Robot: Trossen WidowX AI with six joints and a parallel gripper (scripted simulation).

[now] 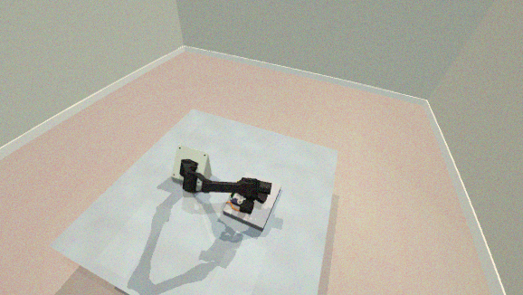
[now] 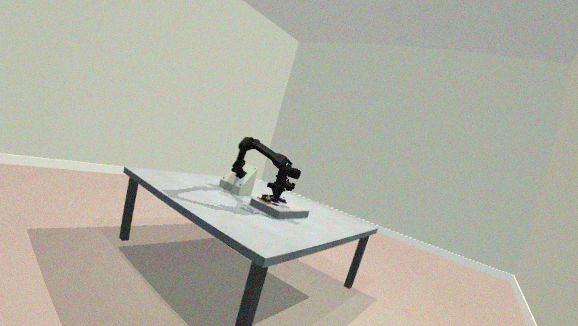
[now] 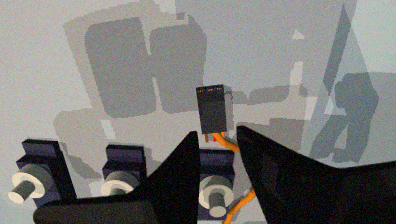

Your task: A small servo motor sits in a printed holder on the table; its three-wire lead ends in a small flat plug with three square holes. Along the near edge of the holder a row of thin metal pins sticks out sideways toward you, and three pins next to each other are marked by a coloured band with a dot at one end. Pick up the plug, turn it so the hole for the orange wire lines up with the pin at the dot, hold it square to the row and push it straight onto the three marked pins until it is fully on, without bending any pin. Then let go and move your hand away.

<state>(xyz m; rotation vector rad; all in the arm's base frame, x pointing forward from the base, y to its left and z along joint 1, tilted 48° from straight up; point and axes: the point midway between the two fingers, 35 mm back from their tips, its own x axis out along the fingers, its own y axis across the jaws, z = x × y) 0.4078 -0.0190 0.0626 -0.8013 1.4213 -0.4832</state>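
The yellow patch is 120 mm behind my gripper tip, 70 mm to the left of it and 10 mm below it. Also, from my gripper tip: black pin header 120 mm behind, 70 mm to the left, 20 mm below; holder plate 70 mm to the left, 60 mm below, 40 mm ahead; green strip 120 mm behind, 70 mm to the left, 30 mm below.
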